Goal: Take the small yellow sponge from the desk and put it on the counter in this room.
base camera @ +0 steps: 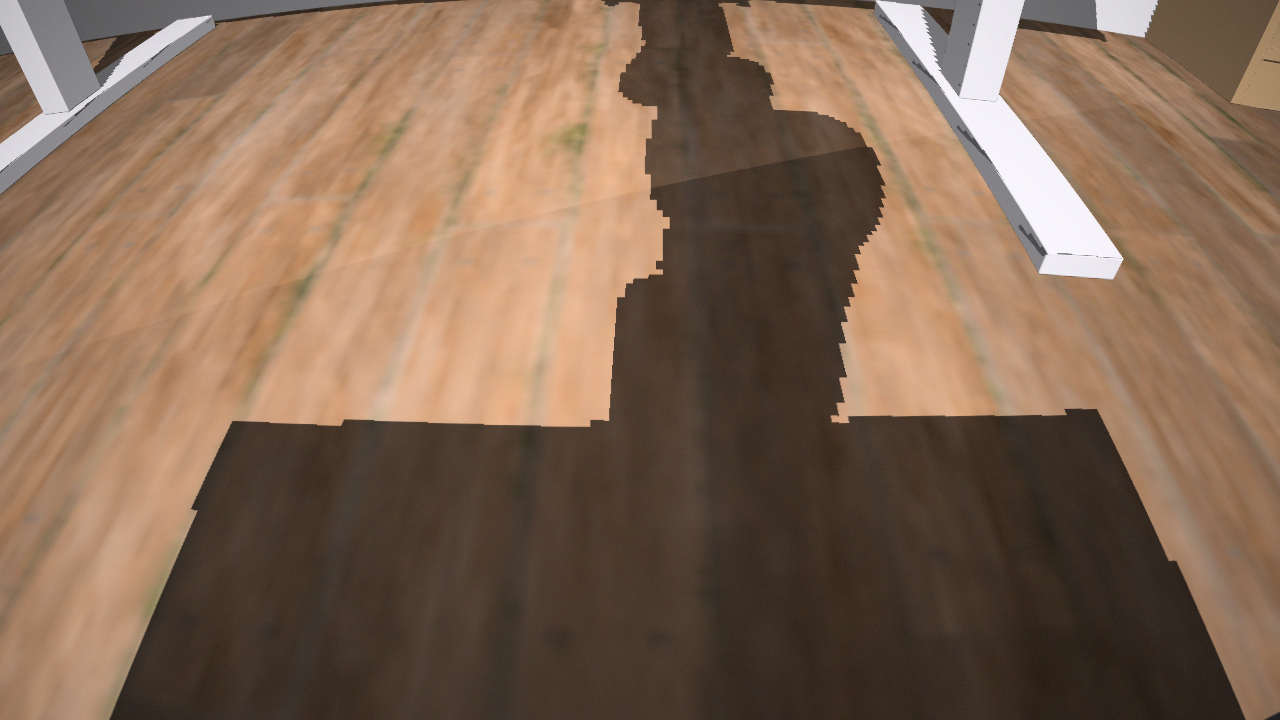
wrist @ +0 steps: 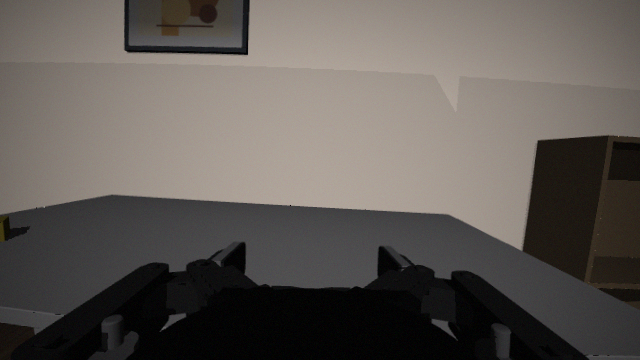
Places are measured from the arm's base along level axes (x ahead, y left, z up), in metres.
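Where they show: gripper, fingertip midpoint: [wrist: 312, 259].
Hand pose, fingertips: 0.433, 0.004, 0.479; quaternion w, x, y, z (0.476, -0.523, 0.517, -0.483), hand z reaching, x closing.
Note:
After its pixels a point has its place, as x, y, z.
The desk [wrist: 310, 235] @[0.933, 0.009, 0.323] has a grey top that spreads across the lower half of the wrist view. Its white legs and feet [base camera: 1038, 188] show in the base camera view. A small yellow block [wrist: 4, 228] @[0.792, 0.704, 0.351], which looks like the sponge, is cut off by the left edge of the wrist view; it sits on the desk's left part. My gripper [wrist: 312, 259] @[0.433, 0.004, 0.479] is open and empty, with the desk top showing between its fingertips, and the yellow block is well to its left. The counter does not show in either view.
A brown bookshelf [wrist: 565, 195] @[1.144, -0.964, 0.443] stands at the right, beyond the desk's right edge. A framed picture [wrist: 187, 49] @[1.359, 0.580, 0.978] hangs on the wall behind the desk. In the base camera view another white desk foot [base camera: 134, 67] is at the upper left, and a tan cabinet side [base camera: 1203, 44] @[1.144, -0.964, -0.343] is at the upper right.

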